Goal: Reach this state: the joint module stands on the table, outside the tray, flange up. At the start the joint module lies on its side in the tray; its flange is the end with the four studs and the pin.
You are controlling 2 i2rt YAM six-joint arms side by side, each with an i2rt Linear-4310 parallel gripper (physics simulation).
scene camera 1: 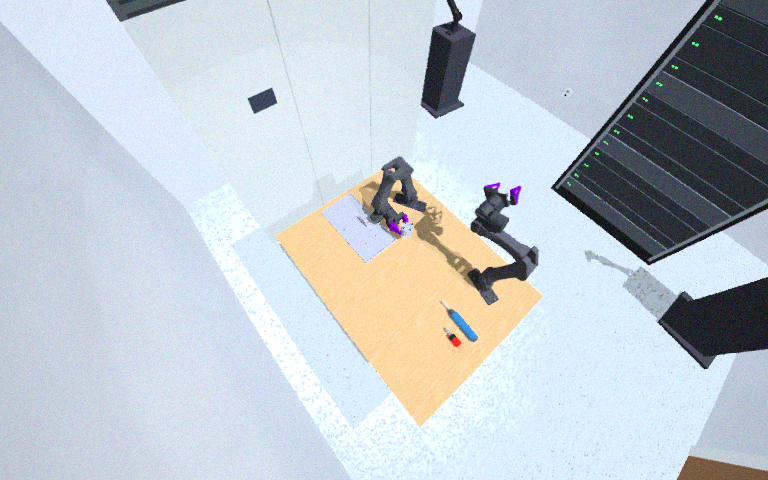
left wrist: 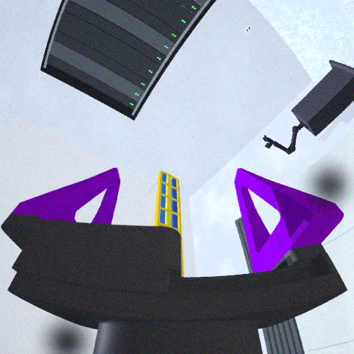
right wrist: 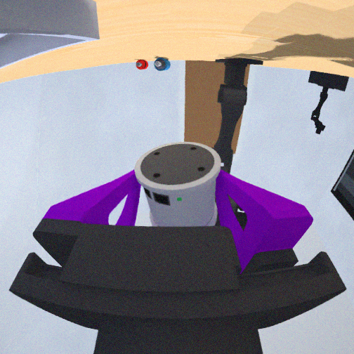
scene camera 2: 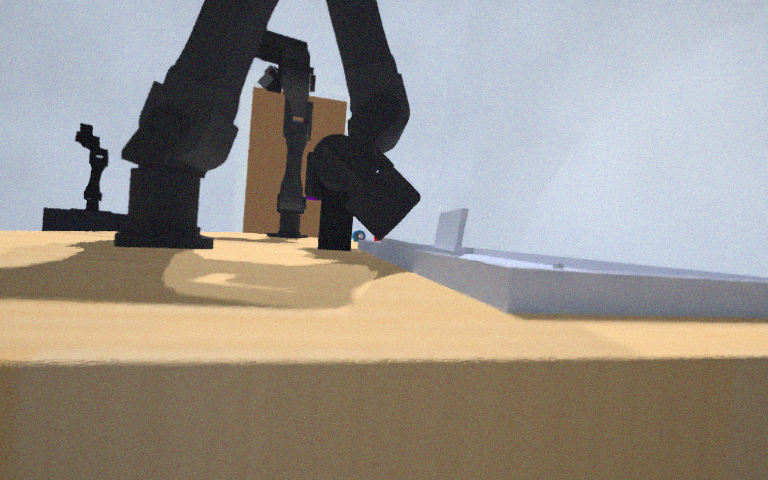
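Pixels of known places: left gripper, fingertip midpoint: (scene camera 1: 509, 185); right gripper, fingertip midpoint: (scene camera 1: 406, 231); left arm's base, link origin: (scene camera 1: 482, 286) (scene camera 2: 288, 237); right arm's base, link origin: (scene camera 1: 410, 203) (scene camera 2: 162, 241).
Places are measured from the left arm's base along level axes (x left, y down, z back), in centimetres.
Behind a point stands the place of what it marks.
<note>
The joint module (scene camera 1: 407, 229) {x -40.9, y -15.4, z -24.3 cm} (right wrist: 182, 207) is a light grey cylinder. My right gripper (scene camera 1: 400, 224) {x -42.3, y -10.6, z -23.9 cm} (right wrist: 177, 175) is shut on its sides and holds it near the tray's corner; its height above the table is hard to tell. In the right wrist view a dark end disc with four holes faces the camera. In scene camera 1 a pale end with small dark marks shows from above; studs and pin are too small to make out. The grey tray (scene camera 1: 344, 216) {x -71.8, y -0.4, z -47.6 cm} (scene camera 2: 594, 297) {x -84.3, y -0.6, z -41.1 cm} (right wrist: 50, 17) lies beside it. My left gripper (scene camera 1: 504, 189) {x -24.9, y -49.5, z 12.0 cm} (left wrist: 177, 174) is open and empty, raised high.
A blue-handled screwdriver (scene camera 1: 463, 325) {x 12.1, y -4.0, z -21.9 cm} (scene camera 2: 358, 235) {x 2.3, y -2.3, z -22.4 cm} (right wrist: 162, 64) and a smaller red one (scene camera 1: 454, 339) {x 15.5, y -3.3, z -29.2 cm} (right wrist: 142, 64) lie on the wooden table (scene camera 1: 396, 367) {x 13.5, y 0.0, z -59.0 cm}. A thin plate (scene camera 2: 451, 229) {x -64.2, y -3.7, z -39.6 cm} stands up at the tray in scene camera 2. The left arm's base (scene camera 1: 484, 285) {x 1.2, y -11.1, z -4.4 cm} stands between the module and the screwdrivers.
</note>
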